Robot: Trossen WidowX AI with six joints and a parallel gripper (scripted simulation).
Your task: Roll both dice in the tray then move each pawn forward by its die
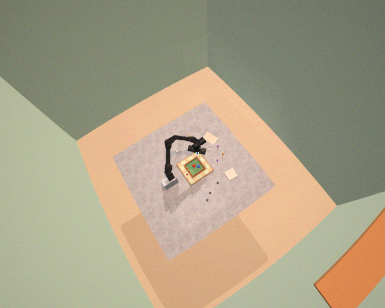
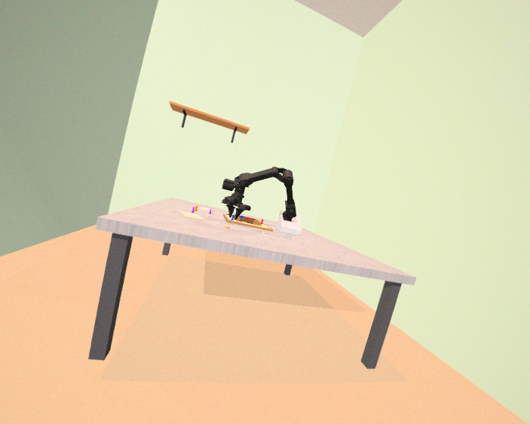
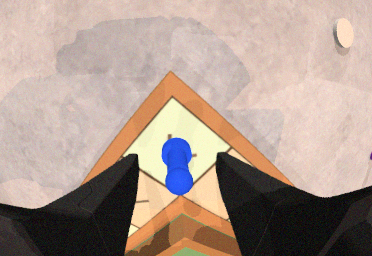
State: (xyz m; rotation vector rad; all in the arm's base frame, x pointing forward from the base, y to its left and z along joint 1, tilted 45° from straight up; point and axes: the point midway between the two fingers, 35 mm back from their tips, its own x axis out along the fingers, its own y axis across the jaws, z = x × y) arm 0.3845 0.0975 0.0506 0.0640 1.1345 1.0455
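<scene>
My gripper tip is right at the blue pawn. The rest, counted from my gripper tip: orange pawn 220 mm ahead, 170 mm to the right, 10 mm below; red pawn 220 mm behind, 130 mm to the right; green tray 110 mm to the right, 110 mm behind, 20 mm below.
</scene>
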